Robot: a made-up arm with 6 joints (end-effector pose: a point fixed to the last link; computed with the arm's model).
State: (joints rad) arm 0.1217 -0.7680 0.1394 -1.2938 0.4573 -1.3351
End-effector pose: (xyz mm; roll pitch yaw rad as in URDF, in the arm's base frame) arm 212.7 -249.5 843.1 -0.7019 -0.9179 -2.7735
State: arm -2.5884 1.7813 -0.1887 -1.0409 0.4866 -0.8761
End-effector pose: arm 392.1 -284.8 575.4 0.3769 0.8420 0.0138
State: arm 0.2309 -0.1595 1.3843 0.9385 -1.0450 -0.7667
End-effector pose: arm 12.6 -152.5 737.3 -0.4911 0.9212 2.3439
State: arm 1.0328 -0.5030 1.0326 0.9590 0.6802 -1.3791
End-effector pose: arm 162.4 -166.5 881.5 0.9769 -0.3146 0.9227
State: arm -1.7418 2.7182 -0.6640 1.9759 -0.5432 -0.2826
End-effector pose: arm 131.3 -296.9 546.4 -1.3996 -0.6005 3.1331
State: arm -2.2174 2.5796 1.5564 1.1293 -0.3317 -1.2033
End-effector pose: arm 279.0 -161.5 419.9 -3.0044 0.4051 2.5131
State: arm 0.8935 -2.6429 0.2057 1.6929 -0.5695 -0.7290
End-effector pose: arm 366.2 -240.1 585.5 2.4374 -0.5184 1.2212
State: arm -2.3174 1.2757 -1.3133 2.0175 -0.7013 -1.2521
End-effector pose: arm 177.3 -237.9 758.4 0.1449 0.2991 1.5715
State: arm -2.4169 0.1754 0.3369 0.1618 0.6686 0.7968
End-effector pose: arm 191.7 -240.7 895.9 -0.7849 -0.5118 0.8136
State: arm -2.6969 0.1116 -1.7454 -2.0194 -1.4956 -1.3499
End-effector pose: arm 134.4 -281.7 735.4 -2.2384 -0.5522 -1.9005
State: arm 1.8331 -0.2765 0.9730 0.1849 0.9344 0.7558
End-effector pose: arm 115.8 -139.6 881.6 -0.7786 -0.1721 -2.7144
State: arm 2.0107 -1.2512 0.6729 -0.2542 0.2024 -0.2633
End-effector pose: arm -14.1 -273.3 773.9 -1.6059 -0.3889 2.6698
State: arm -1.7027 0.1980 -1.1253 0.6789 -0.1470 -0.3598
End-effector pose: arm 32.3 -152.3 833.7 0.2385 -0.0196 2.7267
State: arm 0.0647 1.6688 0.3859 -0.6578 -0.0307 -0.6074
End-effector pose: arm 17.4 -235.9 468.6 1.4725 0.8500 -1.5914
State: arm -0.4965 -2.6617 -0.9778 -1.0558 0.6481 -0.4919
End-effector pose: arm 401.0 -156.9 514.6 2.4425 -0.3011 0.2064
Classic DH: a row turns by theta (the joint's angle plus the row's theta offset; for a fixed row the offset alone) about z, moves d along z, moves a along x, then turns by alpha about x. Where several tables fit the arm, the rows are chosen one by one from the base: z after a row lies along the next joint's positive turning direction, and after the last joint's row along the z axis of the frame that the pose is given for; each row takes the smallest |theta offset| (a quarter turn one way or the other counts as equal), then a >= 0, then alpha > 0; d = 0 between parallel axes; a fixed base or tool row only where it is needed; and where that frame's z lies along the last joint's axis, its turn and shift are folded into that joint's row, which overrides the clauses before.
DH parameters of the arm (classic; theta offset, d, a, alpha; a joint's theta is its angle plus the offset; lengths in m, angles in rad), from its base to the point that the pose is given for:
base (fixed): 1.0002 1.4445 -0.0503 2.836
joint 1: 1.1855 0.8494 0.0012 -1.5913
joint 2: 0.0434 -0.0168 -0.0167 -1.4358
joint 3: 1.2535 0.2004 0.0091 -2.4542
joint 4: 1.0366 0.0675 -0.0098 1.7068
joint 5: -0.5158 0.0244 -0.0643 1.2402
joint 6: -1.2041 0.0562 -0.0052 -0.2195
tool (fixed): -1.8652 0.0136 0 0

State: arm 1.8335 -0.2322 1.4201 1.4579 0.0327 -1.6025
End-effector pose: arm 182.9 -69.7 837.1 0.0649 0.0874 -0.1507
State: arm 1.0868 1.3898 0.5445 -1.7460 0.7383 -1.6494
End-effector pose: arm 72.5 -9.9 615.6 1.1198 0.6178 3.0318
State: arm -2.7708 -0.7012 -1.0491 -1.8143 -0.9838 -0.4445
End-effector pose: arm 142.0 -210.4 789.6 -1.0126 -0.2792 -1.3576
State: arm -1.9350 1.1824 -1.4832 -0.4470 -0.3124 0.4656
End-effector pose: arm 101.8 -413.7 695.9 -0.9115 1.0234 -2.3435
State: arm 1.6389 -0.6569 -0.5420 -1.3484 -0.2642 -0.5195
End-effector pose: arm 111.7 -133.2 821.4 -1.2860 -0.2808 1.4826
